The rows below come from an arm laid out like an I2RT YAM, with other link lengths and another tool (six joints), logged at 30 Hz.
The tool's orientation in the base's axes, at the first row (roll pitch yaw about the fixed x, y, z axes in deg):
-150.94, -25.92, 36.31
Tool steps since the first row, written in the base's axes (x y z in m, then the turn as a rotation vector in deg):
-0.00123, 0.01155, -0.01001, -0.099, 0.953, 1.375
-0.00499, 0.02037, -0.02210, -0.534, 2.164, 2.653
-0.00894, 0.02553, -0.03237, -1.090, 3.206, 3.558
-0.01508, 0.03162, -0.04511, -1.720, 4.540, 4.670
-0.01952, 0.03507, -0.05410, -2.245, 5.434, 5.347
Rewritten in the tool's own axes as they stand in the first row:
0.00088, -0.00316, 0.01498, 1.037, -1.220, -0.494
-0.00243, -0.00557, 0.02986, 1.925, -2.779, -0.760
-0.00703, -0.00679, 0.04104, 2.473, -4.160, -0.839
-0.01381, -0.00898, 0.05469, 3.213, -5.852, -0.902
-0.01912, -0.01010, 0.06380, 3.604, -7.026, -0.893

